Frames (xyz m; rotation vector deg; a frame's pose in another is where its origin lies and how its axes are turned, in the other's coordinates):
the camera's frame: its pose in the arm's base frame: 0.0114 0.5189 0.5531 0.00 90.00 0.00
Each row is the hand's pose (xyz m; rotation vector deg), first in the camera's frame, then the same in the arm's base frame.
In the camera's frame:
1: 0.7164 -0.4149 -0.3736 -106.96 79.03 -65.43
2: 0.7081 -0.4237 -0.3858 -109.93 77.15 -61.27
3: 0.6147 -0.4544 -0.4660 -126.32 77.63 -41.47
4: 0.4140 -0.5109 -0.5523 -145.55 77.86 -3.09
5: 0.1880 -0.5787 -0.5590 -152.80 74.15 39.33
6: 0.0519 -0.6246 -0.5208 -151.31 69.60 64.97
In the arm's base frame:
1: -0.3622 0.1040 -0.1633 128.84 -90.61 -31.04
2: -0.3744 0.0952 -0.1550 129.08 -90.49 -36.69
3: -0.4546 0.0645 -0.0616 121.03 -81.68 -61.20
4: -0.5409 0.0080 0.1391 99.04 -66.27 -94.92
5: -0.5476 -0.0598 0.3651 71.14 -51.90 -120.46
6: -0.5094 -0.1057 0.5012 52.79 -43.72 -132.23

